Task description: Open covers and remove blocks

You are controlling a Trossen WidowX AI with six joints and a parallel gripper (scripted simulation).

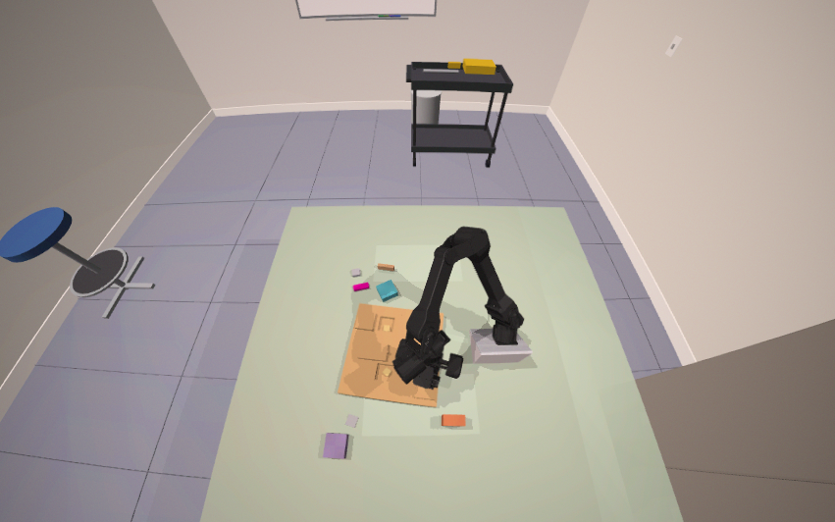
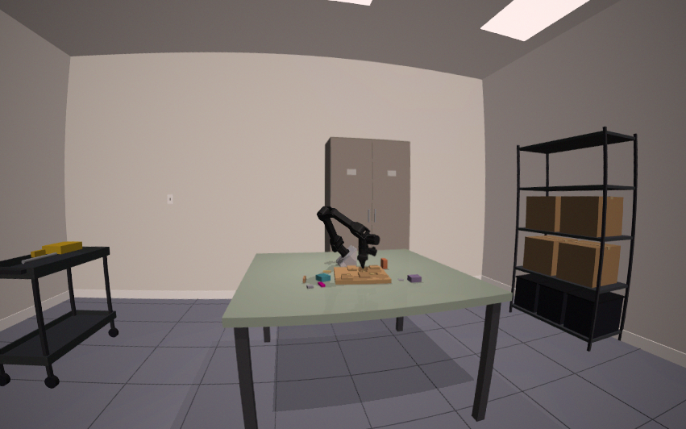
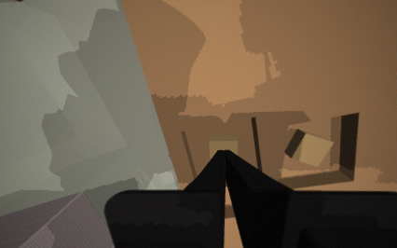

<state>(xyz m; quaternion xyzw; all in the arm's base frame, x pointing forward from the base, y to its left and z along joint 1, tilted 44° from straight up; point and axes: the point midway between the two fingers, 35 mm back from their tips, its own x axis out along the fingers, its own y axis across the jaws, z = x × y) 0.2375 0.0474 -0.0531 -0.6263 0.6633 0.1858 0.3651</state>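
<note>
My gripper tip is 70 mm past the orange block, 160 mm to the right of it and 10 mm below it. Also, from my gripper tip: purple block: 250 mm ahead, 230 mm to the left, 10 mm below; then magenta bar: 250 mm ahead, 270 mm to the right, 10 mm below; then teal block: 150 mm ahead, 260 mm to the right, 10 mm below.
</note>
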